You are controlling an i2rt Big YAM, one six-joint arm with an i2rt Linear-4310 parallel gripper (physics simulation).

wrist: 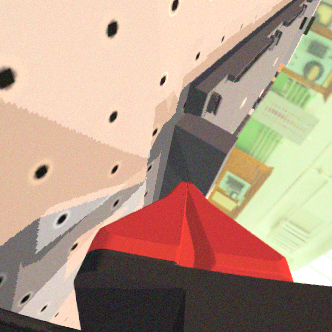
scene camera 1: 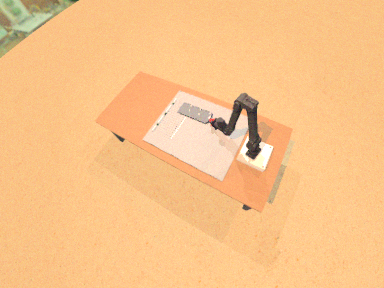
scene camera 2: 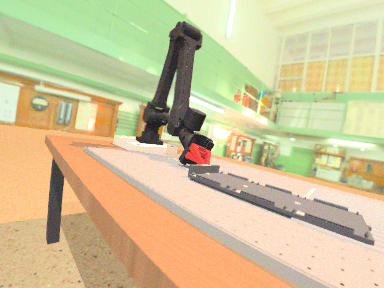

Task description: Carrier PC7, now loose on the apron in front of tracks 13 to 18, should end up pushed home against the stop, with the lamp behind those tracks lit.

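Frame: origin at the arm's base, x ahead, y left, z up, level; millimetres.
Where they show: gripper, fingertip midpoint: [wrist: 183,191] [scene camera 1: 209,119] [scene camera 2: 206,168]; arm's base, link origin: [scene camera 1: 253,152] [scene camera 2: 149,142].
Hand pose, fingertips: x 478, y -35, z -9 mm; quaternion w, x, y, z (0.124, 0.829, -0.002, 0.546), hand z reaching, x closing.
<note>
Things, the pixels of their top centre, and the offset from my fingertips. "*": a spot on its surface instead. Level surfaces: height alone.
- Carrier PC7, top centre: [wrist: 277,89] [scene camera 2: 269,183] [scene camera 1: 194,111] 166 mm ahead, 17 mm left, 11 mm up
- white stop bar, surface spot: [scene camera 1: 162,118] * 368 mm ahead, 253 mm left, 9 mm down
- pale perforated mat, surface height: 19 mm down
- orange-brown table, surface height: 32 mm down
- white dashed line, surface spot: [scene camera 1: 176,131] * 167 mm ahead, 271 mm left, 18 mm down
Carrier PC7 [scene camera 1: 195,112] [scene camera 2: 280,197] is a long dark grey tray with a raised end plate [scene camera 2: 204,169] [wrist: 197,150] facing the arm. It lies flat on the mat, its far part past the white dashed line at the track fronts. A short gap shows in scene camera 1 between its far end and the white stop bar [scene camera 1: 162,118]. My gripper [scene camera 1: 212,121] [scene camera 2: 199,154] [wrist: 183,191] is shut and empty, its red fingertips low at the end plate. Contact is hard to tell. The bar has small dark spots; no lit lamp can be made out.
The pale perforated mat [scene camera 1: 200,155] [scene camera 2: 150,170] lies on the orange-brown table [scene camera 1: 120,105]. The arm stands on a white base [scene camera 1: 266,151] at the table's right end. The white dashed line [scene camera 1: 176,131] continues beside the carrier on the mat.
</note>
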